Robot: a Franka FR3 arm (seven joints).
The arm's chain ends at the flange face. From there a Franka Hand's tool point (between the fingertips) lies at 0.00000 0.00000 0.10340 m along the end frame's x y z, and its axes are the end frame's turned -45 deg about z.
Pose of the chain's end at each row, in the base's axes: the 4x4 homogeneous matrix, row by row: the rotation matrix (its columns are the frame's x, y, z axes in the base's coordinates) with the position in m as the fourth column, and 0 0 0 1 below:
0.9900, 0.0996, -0.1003, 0.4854; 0.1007, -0.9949, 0.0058, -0.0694; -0.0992, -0.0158, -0.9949, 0.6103; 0, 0, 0, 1
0.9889, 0.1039, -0.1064, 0.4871; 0.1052, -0.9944, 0.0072, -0.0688; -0.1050, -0.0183, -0.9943, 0.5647; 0, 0, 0, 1
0.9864, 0.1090, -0.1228, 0.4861; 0.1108, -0.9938, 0.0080, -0.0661; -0.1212, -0.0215, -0.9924, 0.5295; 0, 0, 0, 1
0.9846, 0.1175, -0.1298, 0.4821; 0.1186, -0.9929, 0.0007, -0.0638; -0.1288, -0.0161, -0.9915, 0.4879; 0, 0, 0, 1
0.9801, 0.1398, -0.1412, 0.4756; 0.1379, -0.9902, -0.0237, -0.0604; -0.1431, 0.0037, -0.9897, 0.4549; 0, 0, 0, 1
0.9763, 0.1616, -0.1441, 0.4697; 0.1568, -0.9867, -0.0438, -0.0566; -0.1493, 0.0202, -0.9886, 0.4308; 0, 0, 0, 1
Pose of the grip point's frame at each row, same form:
0.6296, 0.7705, -0.1003, 0.4750; 0.7747, -0.6323, 0.0058, -0.0688; -0.0590, -0.0813, -0.9949, 0.5074; 0, 0, 0, 1
0.6258, 0.7727, -0.1064, 0.4761; 0.7775, -0.6288, 0.0072, -0.0681; -0.0613, -0.0872, -0.9943, 0.4619; 0, 0, 0, 1
0.6204, 0.7746, -0.1228, 0.4734; 0.7811, -0.6244, 0.0080, -0.0653; -0.0705, -0.1009, -0.9924, 0.4269; 0, 0, 0, 1
0.6131, 0.7793, -0.1298, 0.4687; 0.7859, -0.6182, 0.0007, -0.0637; -0.0797, -0.1025, -0.9915, 0.3854; 0, 0, 0, 1
0.5942, 0.7919, -0.1412, 0.4610; 0.7977, -0.6027, -0.0237, -0.0629; -0.1038, -0.0986, -0.9897, 0.3526; 0, 0, 0, 1
0.5761, 0.8046, -0.1441, 0.4548; 0.8086, -0.5868, -0.0438, -0.0611; -0.1199, -0.0913, -0.9886, 0.3286; 0, 0, 0, 1

